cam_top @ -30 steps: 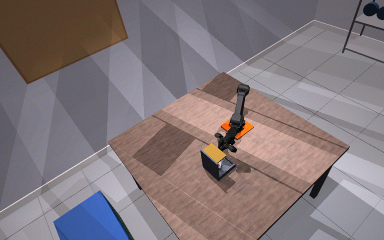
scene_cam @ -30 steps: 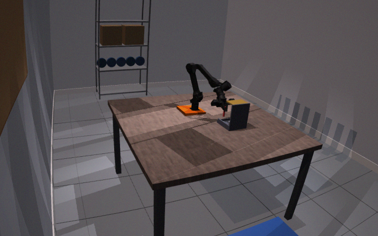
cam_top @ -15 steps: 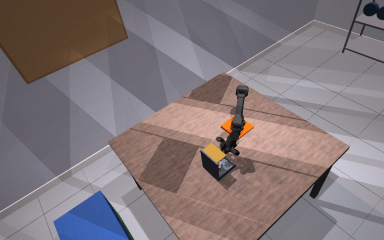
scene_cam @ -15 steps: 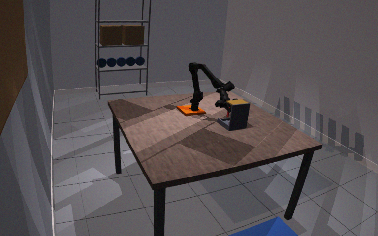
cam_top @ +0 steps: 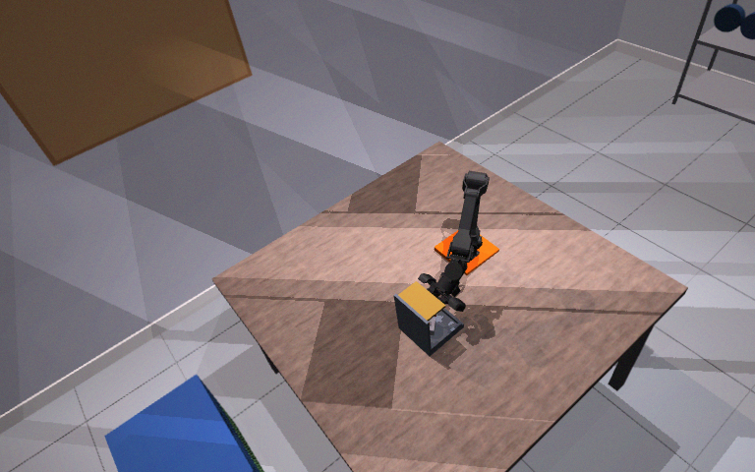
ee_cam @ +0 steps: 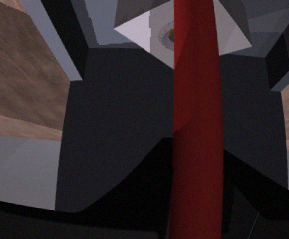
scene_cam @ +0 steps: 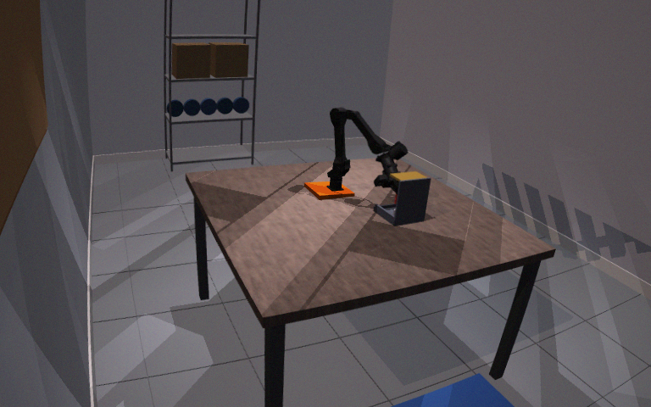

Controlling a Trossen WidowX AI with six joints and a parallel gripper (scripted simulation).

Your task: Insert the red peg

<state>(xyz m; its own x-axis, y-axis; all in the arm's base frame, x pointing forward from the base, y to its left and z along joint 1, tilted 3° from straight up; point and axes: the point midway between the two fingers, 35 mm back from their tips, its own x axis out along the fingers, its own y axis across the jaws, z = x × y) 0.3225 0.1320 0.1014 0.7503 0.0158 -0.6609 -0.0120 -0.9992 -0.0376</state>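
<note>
My gripper tip is now 100 mm below the yellow roof and 30 mm short of it. Round my gripper tip: red peg 30 mm behind, 10 mm below.
</note>
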